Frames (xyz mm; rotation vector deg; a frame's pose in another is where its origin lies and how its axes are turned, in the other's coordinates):
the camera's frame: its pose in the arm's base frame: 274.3 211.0 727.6 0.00 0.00 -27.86
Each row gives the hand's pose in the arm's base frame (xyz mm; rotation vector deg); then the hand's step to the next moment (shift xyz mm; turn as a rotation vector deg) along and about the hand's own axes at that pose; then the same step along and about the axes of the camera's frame.
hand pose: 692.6 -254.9 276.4 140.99 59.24 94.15
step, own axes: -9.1 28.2 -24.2 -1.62 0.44 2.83
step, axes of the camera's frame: 9.7 -34.5 13.3 2.04 0.82 -2.45
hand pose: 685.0 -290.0 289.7 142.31 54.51 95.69
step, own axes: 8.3 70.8 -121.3 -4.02 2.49 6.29
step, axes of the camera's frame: -15.1 -112.9 82.5 5.75 0.84 -5.31
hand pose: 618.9 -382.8 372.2 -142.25 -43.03 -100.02
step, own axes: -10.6 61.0 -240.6 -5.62 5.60 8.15
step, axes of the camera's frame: -110.7 -200.3 96.8 9.22 -0.52 -6.64
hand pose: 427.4 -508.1 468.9 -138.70 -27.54 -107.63
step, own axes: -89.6 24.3 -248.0 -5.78 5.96 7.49
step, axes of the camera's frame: -172.2 -200.6 -15.5 8.97 -1.24 -6.56
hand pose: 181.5 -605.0 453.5 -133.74 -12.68 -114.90
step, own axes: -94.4 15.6 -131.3 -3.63 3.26 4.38
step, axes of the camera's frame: -105.0 -100.8 -72.1 5.09 -0.58 -4.09
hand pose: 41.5 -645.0 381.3 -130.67 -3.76 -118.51
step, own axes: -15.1 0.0 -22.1 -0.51 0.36 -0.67
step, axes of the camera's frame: -20.0 -12.3 -12.9 -0.42 -0.68 -0.45
